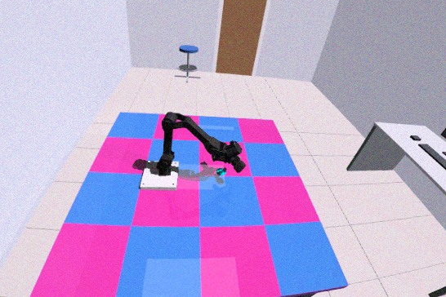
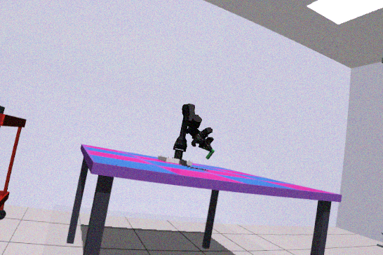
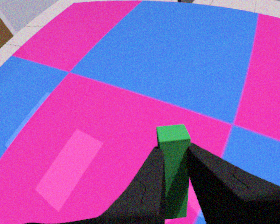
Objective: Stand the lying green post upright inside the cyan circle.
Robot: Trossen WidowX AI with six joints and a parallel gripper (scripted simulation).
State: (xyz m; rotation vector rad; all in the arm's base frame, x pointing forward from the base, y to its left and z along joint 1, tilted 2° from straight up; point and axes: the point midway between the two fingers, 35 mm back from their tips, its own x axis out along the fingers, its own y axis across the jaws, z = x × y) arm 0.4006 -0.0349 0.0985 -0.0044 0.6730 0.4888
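Now: gripper tip 120 mm above the cyan circle, 80 mm past it and 10 mm to the right of it. Also, from my gripper tip: green post (20 mm below, 10 mm behind).
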